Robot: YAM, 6 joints.
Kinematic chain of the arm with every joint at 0, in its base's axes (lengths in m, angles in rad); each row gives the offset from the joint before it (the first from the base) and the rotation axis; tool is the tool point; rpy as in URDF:
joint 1: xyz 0 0 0.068 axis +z
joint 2: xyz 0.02 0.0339 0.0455 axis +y
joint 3: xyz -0.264 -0.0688 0 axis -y
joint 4: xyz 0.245 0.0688 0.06 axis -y
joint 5: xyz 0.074 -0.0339 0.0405 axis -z
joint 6: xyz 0.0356 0 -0.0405 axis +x
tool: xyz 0 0 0 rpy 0 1.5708 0
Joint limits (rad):
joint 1: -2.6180..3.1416
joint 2: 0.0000..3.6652
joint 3: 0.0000..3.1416
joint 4: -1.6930..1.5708
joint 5: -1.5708..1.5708
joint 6: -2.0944..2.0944
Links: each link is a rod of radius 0.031 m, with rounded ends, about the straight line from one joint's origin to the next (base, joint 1, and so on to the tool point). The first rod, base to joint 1, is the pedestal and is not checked.
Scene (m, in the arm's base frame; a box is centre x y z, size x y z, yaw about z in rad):
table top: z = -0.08
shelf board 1: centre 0.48 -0 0.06 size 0.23 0.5 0.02 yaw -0.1
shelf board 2: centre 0.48 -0 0.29 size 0.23 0.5 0.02 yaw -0.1
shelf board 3: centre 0.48 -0 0.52 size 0.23 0.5 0.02 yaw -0.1
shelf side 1: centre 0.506 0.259 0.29 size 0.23 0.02 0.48 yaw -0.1
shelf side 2: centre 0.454 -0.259 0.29 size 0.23 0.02 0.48 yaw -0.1
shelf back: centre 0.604 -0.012 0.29 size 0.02 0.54 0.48 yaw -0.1
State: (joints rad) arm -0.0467 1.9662 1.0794 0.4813 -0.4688 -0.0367
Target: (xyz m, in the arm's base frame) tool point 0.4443 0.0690 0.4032
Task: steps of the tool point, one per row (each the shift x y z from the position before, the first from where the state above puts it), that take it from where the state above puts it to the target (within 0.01 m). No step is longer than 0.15 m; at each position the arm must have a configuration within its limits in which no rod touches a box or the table.
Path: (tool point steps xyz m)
1: -0.0691 -0.0272 -0.0076
2: -0.0745 -0.0133 -0.0159
3: -0.0754 0.0008 -0.0239
4: 0.0607 0.0296 0.0818
5: 0.0249 0.0499 0.0993
6: -0.0188 0.0504 0.1061
7: 0.0578 -0.0012 0.0122
8: 0.0596 -0.0057 0.0000
9: 0.0586 -0.0108 -0.0122

